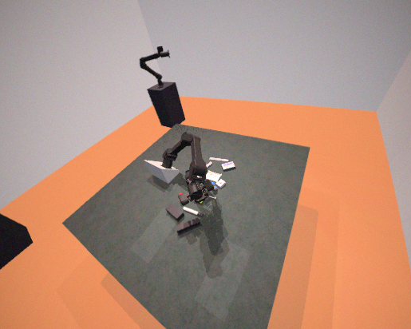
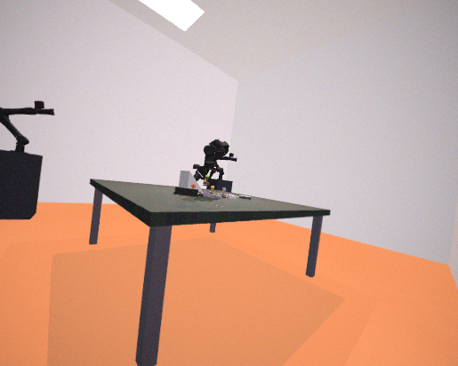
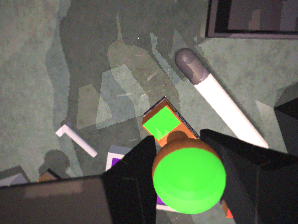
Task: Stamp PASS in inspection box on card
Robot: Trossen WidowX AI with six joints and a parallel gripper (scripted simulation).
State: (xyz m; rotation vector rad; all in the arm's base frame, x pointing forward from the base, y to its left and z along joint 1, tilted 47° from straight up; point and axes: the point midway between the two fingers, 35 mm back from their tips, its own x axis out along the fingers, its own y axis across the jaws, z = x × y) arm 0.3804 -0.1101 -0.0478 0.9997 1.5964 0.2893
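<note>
Now: gripper tip 8 cm above the white marker, 4 cm to the left of it and 2 cm past it. From my gripper tip the other things lie so: green-knobbed stamp (right at my gripper tip); then red-knobbed stamp (15 cm behind, 7 cm below, 1 cm to the right); then purple ink pad (9 cm below, 6 cm to the left, 6 cm behind).
</note>
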